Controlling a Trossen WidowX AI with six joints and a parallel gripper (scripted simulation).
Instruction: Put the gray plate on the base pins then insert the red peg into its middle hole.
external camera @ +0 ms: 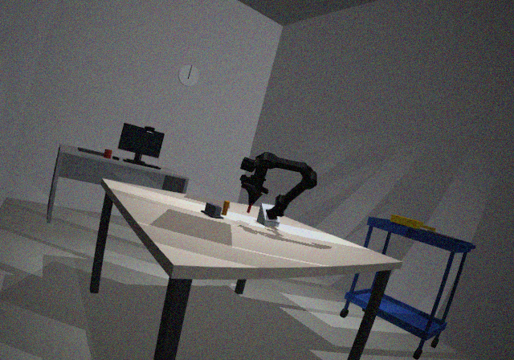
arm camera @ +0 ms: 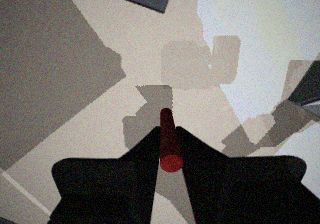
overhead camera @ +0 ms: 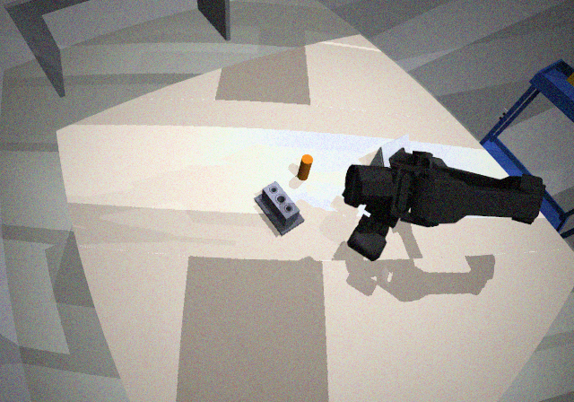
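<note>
My gripper tip is 8 cm short of the gray plate, 18 cm to the left of it and 7 cm above it. From my gripper tip the other things lie so: orange cylinder: 4 cm behind, 23 cm to the right, 7 cm below; then base: 8 cm ahead, 18 cm to the right, 11 cm below; then red peg: right at my gripper tip.
</note>
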